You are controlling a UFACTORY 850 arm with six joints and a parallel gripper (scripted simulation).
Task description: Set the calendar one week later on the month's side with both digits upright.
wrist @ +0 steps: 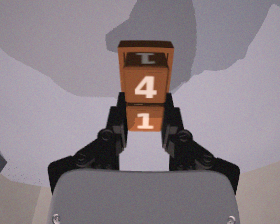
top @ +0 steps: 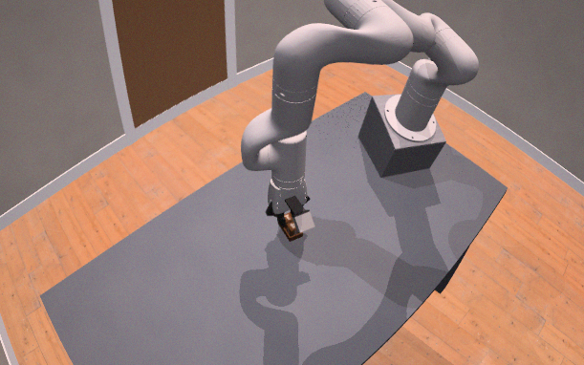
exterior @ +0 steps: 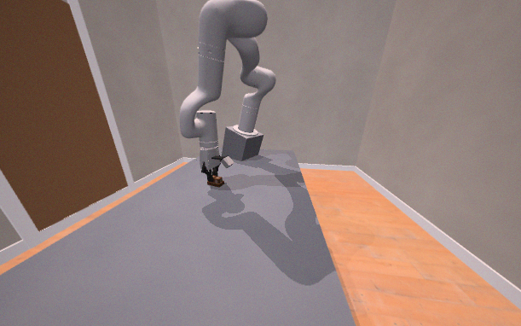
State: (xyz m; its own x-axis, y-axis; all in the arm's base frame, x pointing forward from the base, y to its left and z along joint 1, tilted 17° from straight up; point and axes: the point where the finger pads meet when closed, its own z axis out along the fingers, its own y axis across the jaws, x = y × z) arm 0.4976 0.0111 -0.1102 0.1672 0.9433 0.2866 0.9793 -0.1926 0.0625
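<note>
My hand is 1 cm above the number cube. From my hand the other things lie so: brown wooden calendar tray: 3 cm below, 2 cm to the left.
</note>
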